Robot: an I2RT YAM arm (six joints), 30 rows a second.
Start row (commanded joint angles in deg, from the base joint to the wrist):
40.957, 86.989, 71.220, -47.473, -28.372, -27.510
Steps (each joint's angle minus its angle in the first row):
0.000, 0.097, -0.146, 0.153, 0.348, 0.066
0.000, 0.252, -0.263, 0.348, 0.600, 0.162
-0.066, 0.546, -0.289, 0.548, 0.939, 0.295
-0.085, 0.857, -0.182, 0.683, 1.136, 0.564
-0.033, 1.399, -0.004, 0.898, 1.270, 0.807
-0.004, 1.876, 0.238, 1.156, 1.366, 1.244
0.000, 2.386, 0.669, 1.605, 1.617, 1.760
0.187, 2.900, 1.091, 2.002, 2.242, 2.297
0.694, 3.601, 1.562, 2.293, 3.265, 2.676
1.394, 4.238, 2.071, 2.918, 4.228, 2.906
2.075, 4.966, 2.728, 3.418, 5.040, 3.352
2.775, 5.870, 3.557, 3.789, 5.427, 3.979
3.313, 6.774, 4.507, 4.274, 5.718, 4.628
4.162, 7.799, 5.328, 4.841, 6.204, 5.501
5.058, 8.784, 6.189, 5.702, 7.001, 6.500
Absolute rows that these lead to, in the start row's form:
40.957, 87.086, 71.074, -47.320, -28.024, -27.444
40.957, 87.241, 70.957, -47.125, -27.772, -27.348
40.891, 87.535, 70.931, -46.925, -27.433, -27.215
40.872, 87.846, 71.038, -46.790, -27.236, -26.946
40.924, 88.388, 71.216, -46.575, -27.102, -26.703
40.953, 88.865, 71.458, -46.317, -27.006, -26.266
40.957, 89.375, 71.889, -45.868, -26.755, -25.750
41.144, 89.889, 72.311, -45.471, -26.130, -25.213
41.651, 90.590, 72.782, -45.180, -25.107, -24.834
42.351, 91.227, 73.291, -44.555, -24.144, -24.604
43.032, 91.955, 73.948, -44.055, -23.332, -24.158
43.732, 92.859, 74.777, -43.684, -22.945, -23.531
44.270, 93.763, 75.727, -43.199, -22.654, -22.882
45.119, 94.788, 76.548, -42.632, -22.168, -22.009
46.015, 95.773, 77.409, -41.771, -21.371, -21.010

